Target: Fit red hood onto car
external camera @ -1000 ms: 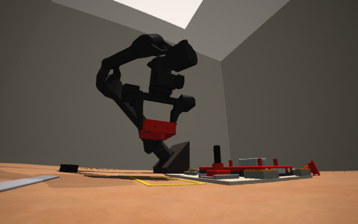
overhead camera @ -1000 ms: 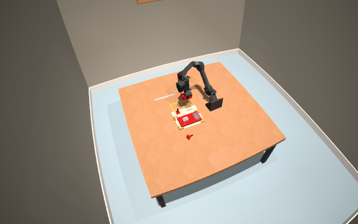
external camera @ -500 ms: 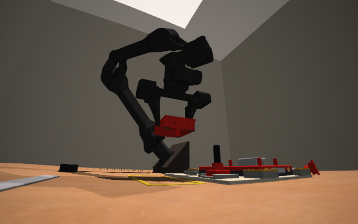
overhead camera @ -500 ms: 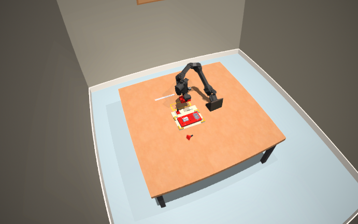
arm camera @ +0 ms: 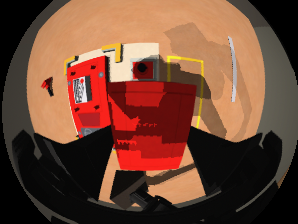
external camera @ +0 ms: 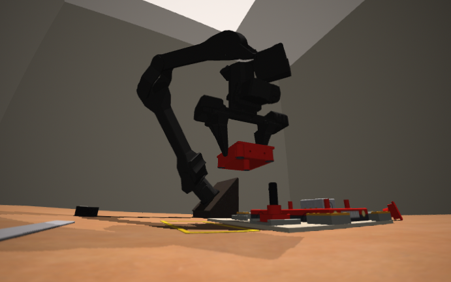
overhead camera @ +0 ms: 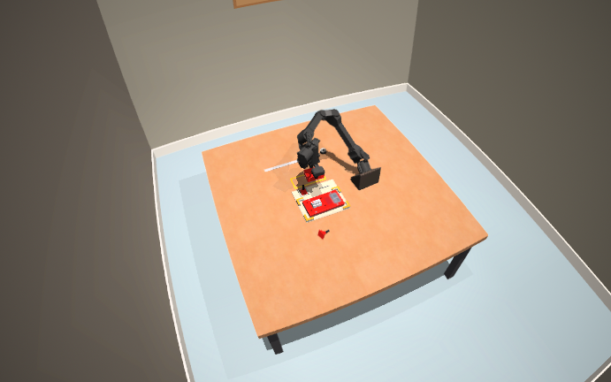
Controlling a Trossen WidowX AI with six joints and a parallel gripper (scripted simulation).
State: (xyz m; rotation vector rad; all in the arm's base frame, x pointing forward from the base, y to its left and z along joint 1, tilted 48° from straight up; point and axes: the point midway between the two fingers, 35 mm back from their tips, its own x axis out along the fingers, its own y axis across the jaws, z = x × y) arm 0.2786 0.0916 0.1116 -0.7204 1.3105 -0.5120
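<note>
My gripper tip is 3 cm short of the grey engine block, 14 cm to the right of it and 9 cm above it. Also, from my gripper tip: jig (11 cm to the left, 10 cm below); strip (13 cm ahead, 23 cm to the right, 11 cm below); red hood (right at my gripper tip).
</note>
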